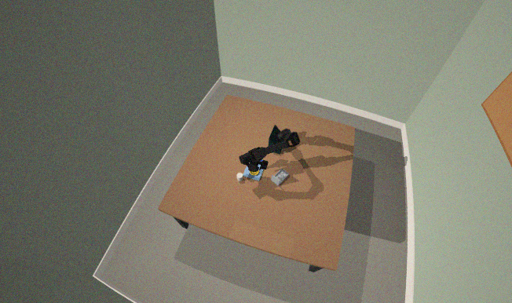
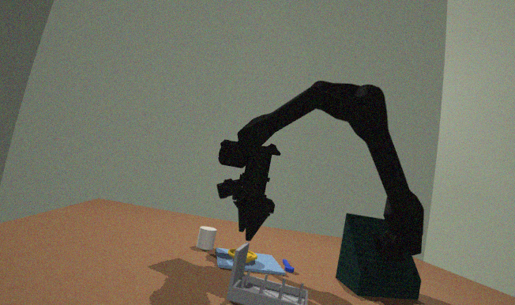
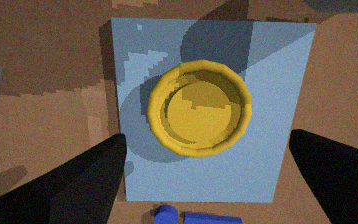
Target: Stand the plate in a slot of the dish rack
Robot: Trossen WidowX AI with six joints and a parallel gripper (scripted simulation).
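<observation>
The yellow plate lies 50 mm below my gripper tip. The rest, counted from my gripper tip: white cup (80 mm ahead, 80 mm to the right, 40 mm below); blue spoon (120 mm behind, 60 mm below); light-blue pad (20 mm behind, 10 mm to the right, 60 mm below).
</observation>
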